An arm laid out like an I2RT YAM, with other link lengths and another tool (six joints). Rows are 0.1 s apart.
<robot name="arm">
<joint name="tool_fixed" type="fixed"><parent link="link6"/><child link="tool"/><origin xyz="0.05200 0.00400 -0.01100" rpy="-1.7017 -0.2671 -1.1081"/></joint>
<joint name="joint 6" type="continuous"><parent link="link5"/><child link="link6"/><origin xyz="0.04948 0.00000 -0.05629"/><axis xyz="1 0 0"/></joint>
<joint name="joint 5" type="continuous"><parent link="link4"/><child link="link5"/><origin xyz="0.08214 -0.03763 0.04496"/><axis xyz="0 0 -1"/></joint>
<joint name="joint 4" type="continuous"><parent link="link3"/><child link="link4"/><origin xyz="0.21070 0.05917 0.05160"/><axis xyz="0 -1 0"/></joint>
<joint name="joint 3" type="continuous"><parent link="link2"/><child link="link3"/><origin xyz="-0.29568 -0.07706 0.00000"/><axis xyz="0 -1 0"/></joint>
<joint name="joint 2" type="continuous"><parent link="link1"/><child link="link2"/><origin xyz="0.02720 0.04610 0.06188"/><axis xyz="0 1 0"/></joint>
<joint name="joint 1" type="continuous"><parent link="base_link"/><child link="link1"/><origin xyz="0.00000 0.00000 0.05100"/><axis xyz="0 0 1"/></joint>
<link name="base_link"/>
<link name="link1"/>
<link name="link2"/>
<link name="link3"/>
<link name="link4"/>
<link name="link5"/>
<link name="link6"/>
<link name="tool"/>
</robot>
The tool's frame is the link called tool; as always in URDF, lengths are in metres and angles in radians. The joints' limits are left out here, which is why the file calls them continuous.
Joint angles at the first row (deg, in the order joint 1, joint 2, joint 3, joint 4, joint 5, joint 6):
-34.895 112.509 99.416 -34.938 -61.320 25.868
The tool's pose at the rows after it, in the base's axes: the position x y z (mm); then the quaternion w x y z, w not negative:
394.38 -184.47 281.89 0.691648 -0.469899 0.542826 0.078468
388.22 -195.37 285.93 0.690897 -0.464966 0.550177 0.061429
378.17 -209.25 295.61 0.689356 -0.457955 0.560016 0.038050
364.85 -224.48 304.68 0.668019 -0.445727 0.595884 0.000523
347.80 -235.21 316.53 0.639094 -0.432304 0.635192 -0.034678
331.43 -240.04 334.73 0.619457 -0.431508 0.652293 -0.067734
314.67 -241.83 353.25 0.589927 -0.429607 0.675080 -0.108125
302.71 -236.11 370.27 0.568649 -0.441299 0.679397 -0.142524
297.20 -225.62 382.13 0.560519 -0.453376 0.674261 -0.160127
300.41 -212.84 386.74 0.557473 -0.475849 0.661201 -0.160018
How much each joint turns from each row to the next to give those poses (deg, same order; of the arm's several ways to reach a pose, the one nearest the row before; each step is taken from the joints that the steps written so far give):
-1.005 -0.131 0.024 -0.001 2.405 0.000
-1.596 -0.546 0.218 -0.087 0.655 0.022
-2.207 -0.964 1.069 -1.114 0.875 0.000
-2.142 -1.506 1.619 -3.083 4.917 -0.001
-1.858 -1.945 2.229 -4.807 5.683 -0.305
-1.508 -2.210 2.512 -3.913 3.519 -1.028
-0.918 -2.601 2.447 -3.758 5.421 -0.655
0.087 -2.861 1.009 -1.708 3.759 -1.312
0.918 -2.361 -0.024 -0.500 1.792 -0.612
1.902 -0.961 0.003 -0.308 0.415 -1.421

